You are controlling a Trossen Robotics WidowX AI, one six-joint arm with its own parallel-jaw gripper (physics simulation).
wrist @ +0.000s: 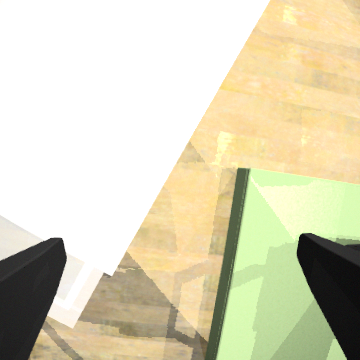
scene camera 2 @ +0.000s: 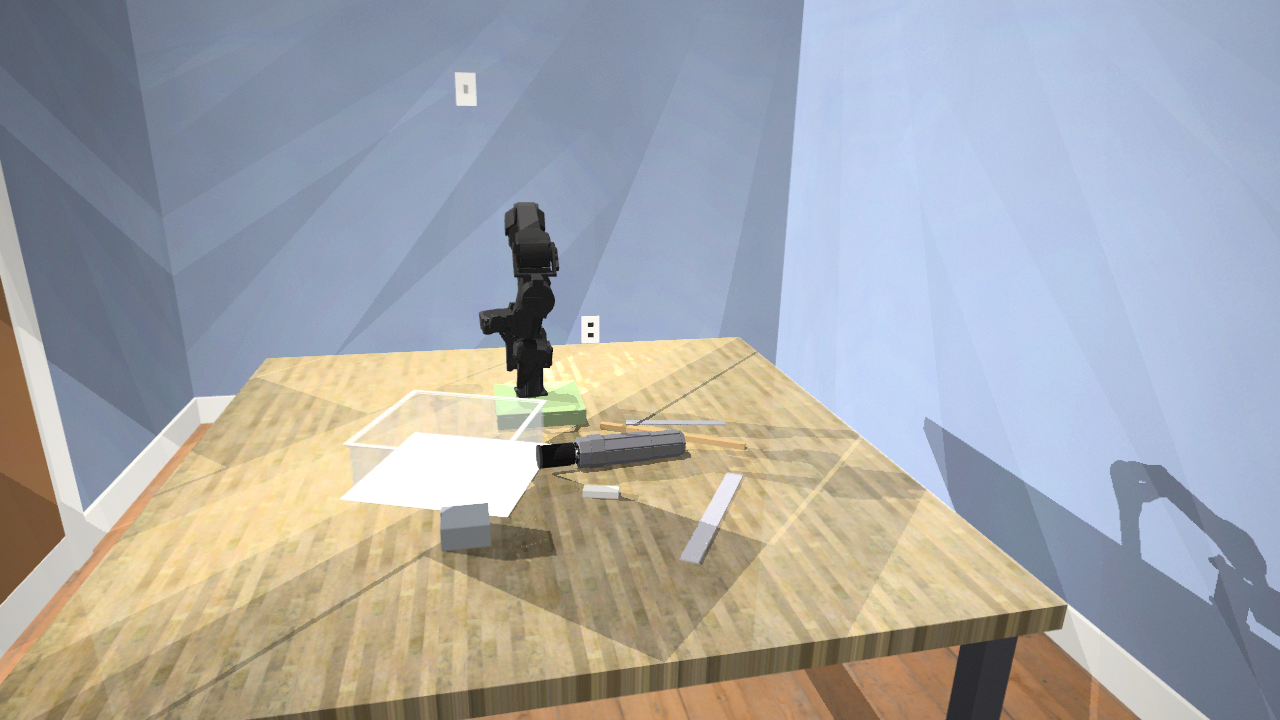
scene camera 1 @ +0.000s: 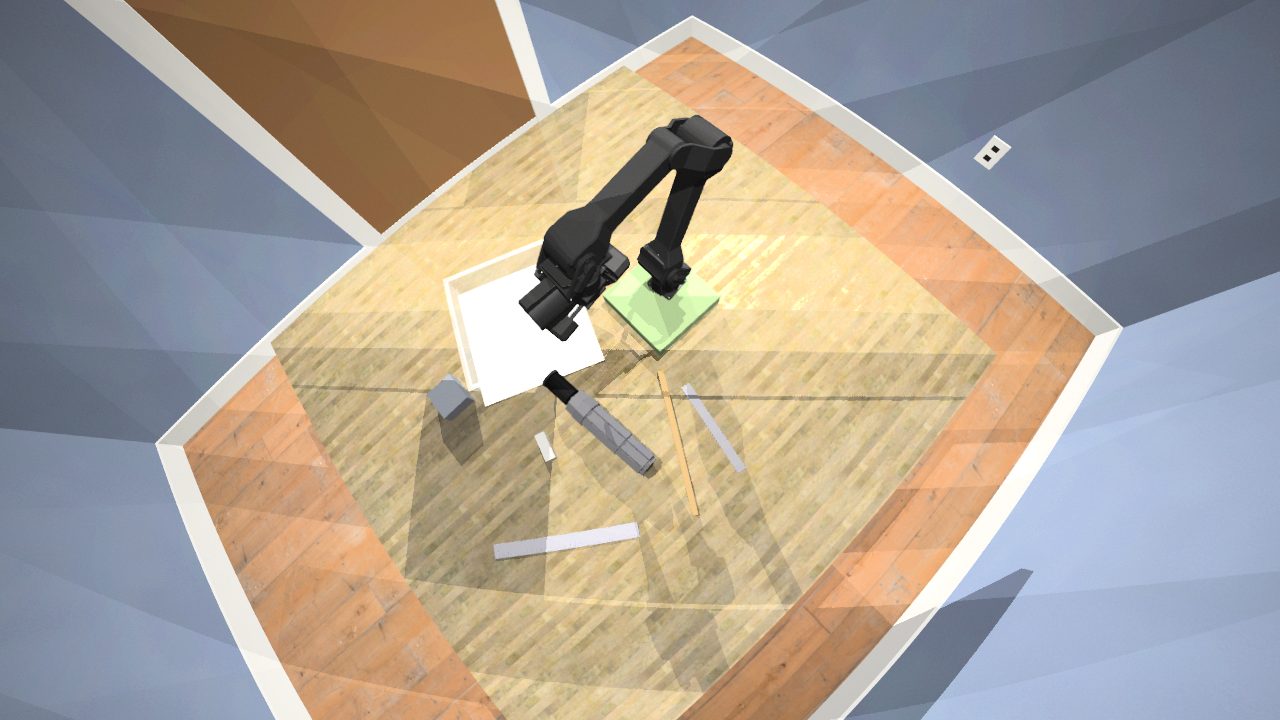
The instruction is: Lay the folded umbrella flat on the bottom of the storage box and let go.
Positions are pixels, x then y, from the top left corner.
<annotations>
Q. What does the white storage box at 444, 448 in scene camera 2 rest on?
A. The table.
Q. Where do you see a thin wooden stick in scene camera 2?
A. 699, 439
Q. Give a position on a white storage box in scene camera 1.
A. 500, 347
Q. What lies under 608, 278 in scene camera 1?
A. My gripper.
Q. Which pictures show my gripper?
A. The wrist view, scene camera 2 and scene camera 1: all of them.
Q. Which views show the folded umbrella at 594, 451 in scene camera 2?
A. Scene camera 2 and scene camera 1 only.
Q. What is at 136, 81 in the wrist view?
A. A white storage box.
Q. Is my gripper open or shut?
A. Open.
</annotations>
